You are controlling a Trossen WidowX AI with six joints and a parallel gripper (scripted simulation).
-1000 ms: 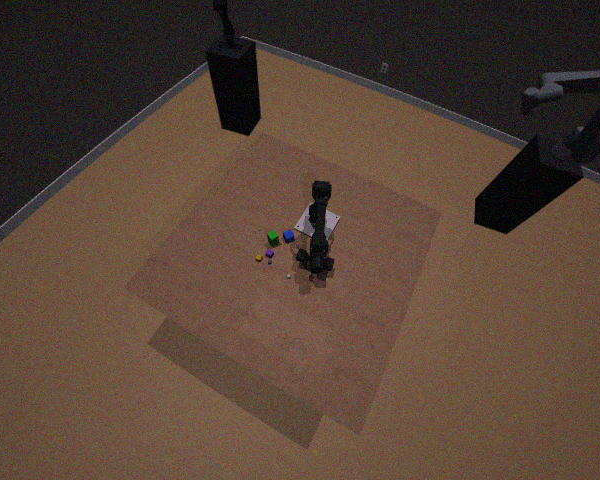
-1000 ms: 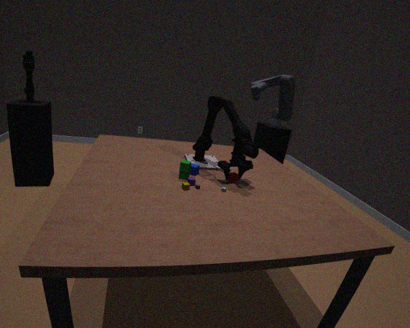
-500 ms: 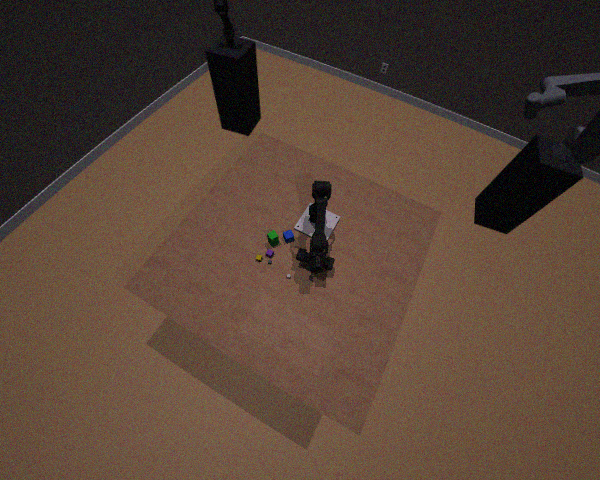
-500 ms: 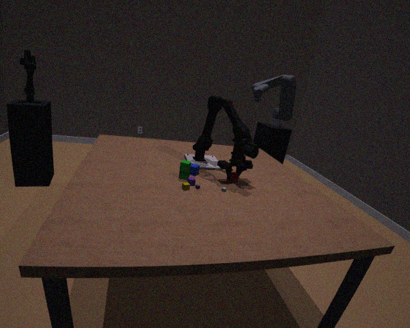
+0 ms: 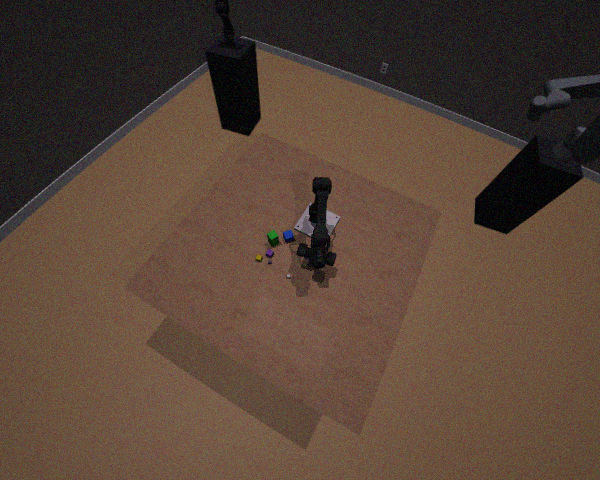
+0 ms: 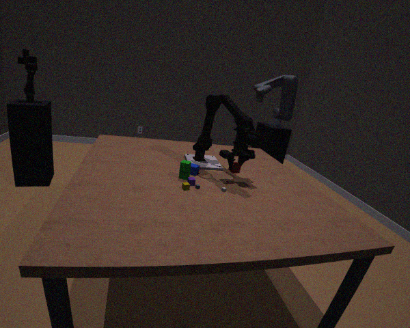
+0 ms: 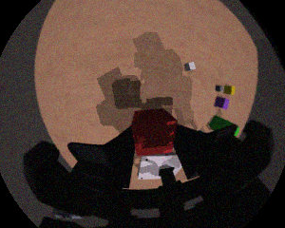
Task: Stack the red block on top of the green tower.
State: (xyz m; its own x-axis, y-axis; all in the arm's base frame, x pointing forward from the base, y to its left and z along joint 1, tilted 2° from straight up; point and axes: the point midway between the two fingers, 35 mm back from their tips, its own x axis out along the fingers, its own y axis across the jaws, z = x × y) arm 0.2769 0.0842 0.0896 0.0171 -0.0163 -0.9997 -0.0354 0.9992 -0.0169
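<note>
Now: gripper tip 20 mm short of the purple block, 240 mm to the left of it and 50 mm above it. Also, from my gripper tip: small white cube (100 mm ahead, 100 mm to the right, 60 mm below); then red block (10 mm above); then blue block (110 mm behind, 180 mm to the right, 40 mm below).
</note>
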